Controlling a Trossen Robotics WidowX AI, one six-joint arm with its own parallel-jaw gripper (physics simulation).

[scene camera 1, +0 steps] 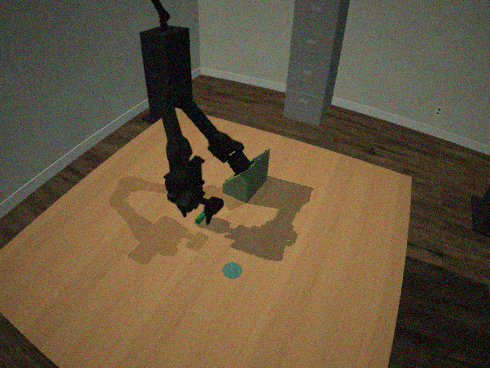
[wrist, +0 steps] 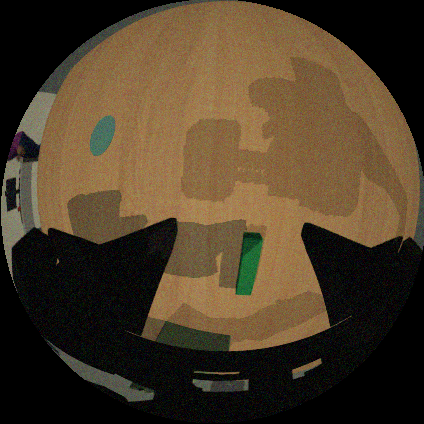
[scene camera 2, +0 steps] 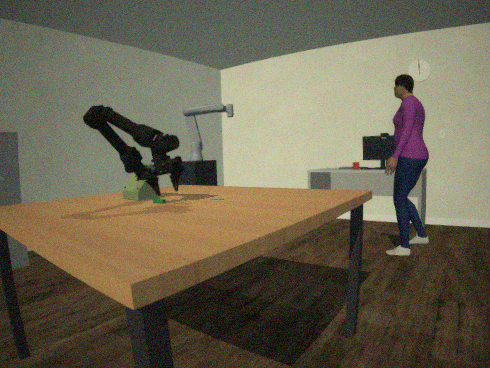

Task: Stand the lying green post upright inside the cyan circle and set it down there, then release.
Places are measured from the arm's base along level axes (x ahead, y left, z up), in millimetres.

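Pixels of known places: gripper, fingertip midpoint: (scene camera 1: 196,220) (wrist: 243,227) (scene camera 2: 168,193); arm's base at its link origin: (scene camera 1: 244,168).
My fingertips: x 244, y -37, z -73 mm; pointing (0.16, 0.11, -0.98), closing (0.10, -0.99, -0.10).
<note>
Ahead of a thing's pixels: the offset from my fingertips to its top centre. "spot": to the spot under its first point. Level surfaces: height alone.
The green post {24 mm down, 48 mm back, 15 mm right} (scene camera 1: 200,218) (scene camera 2: 159,201) (wrist: 249,265) lies on its side on the table. My gripper (scene camera 1: 196,219) (scene camera 2: 167,192) (wrist: 243,227) is open and empty, its fingers pointing down on either side of the post, low over the table. In the wrist view the post lies between the two fingers, a little nearer the right one, touching neither. In scene camera 1 a finger hides part of the post. The flat cyan circle {spot: 39 mm down, 78 mm ahead, 195 mm left} (scene camera 1: 232,270) (scene camera 2: 217,199) (wrist: 103,135) lies on the table apart from the post, at the upper left in the wrist view.
A green block with a sloping top (scene camera 1: 246,182) (scene camera 2: 138,190) (wrist: 195,336) stands on the table {40 mm down} (scene camera 1: 325,300) (scene camera 2: 240,225) close to the arm and gripper. Shadows of the arm fall across the table. A person (scene camera 2: 411,130) stands beyond it near a desk (scene camera 2: 345,181).
</note>
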